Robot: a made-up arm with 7 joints. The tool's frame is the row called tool.
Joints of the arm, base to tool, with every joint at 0 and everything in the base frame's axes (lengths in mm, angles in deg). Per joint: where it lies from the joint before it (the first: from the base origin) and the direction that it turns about. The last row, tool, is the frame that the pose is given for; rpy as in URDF.
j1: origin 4 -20 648 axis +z
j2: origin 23 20 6 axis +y
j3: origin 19 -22 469 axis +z
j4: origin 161 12 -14 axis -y
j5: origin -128 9 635 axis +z
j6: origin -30 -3 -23 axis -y
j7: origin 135 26 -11 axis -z
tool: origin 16 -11 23 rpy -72.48 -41.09 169.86
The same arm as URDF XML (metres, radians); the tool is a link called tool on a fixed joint. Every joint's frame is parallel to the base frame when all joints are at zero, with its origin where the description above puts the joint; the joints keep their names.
<robot name="arm">
  <joint name="tool_fixed" type="fixed">
    <parent link="link7"/>
    <child link="tool"/>
    <origin xyz="0.016 -0.011 0.023" rpy="-1.265 -0.7172 2.9646"/>
  </joint>
  <joint name="j7" type="continuous">
    <parent link="link6"/>
    <child link="link7"/>
    <origin xyz="0.135 0.026 -0.011"/>
    <axis xyz="0 0 -1"/>
  </joint>
  <joint name="j6" type="continuous">
    <parent link="link5"/>
    <child link="link6"/>
    <origin xyz="-0.03 -0.003 -0.023"/>
    <axis xyz="0 -1 0"/>
  </joint>
  <joint name="j5" type="continuous">
    <parent link="link4"/>
    <child link="link5"/>
    <origin xyz="-0.128 0.009 0.635"/>
    <axis xyz="0 0 1"/>
  </joint>
  <joint name="j4" type="continuous">
    <parent link="link3"/>
    <child link="link4"/>
    <origin xyz="0.161 0.012 -0.014"/>
    <axis xyz="0 -1 0"/>
  </joint>
  <joint name="j3" type="continuous">
    <parent link="link2"/>
    <child link="link3"/>
    <origin xyz="0.019 -0.022 0.469"/>
    <axis xyz="0 0 1"/>
  </joint>
  <joint name="j2" type="continuous">
    <parent link="link1"/>
    <child link="link2"/>
    <origin xyz="0.023 0.02 0.006"/>
    <axis xyz="0 1 0"/>
  </joint>
  <joint name="j1" type="continuous">
    <parent link="base"/>
    <child link="link1"/>
    <origin xyz="0.004 -0.02 0.648"/>
    <axis xyz="0 0 1"/>
  </joint>
  <link name="base"/>
  <link name="link1"/>
  <link name="link2"/>
  <link name="link3"/>
  <link name="link4"/>
  <link name="link5"/>
  <link name="link6"/>
  <link name="link7"/>
  <link name="tool"/>
</robot>

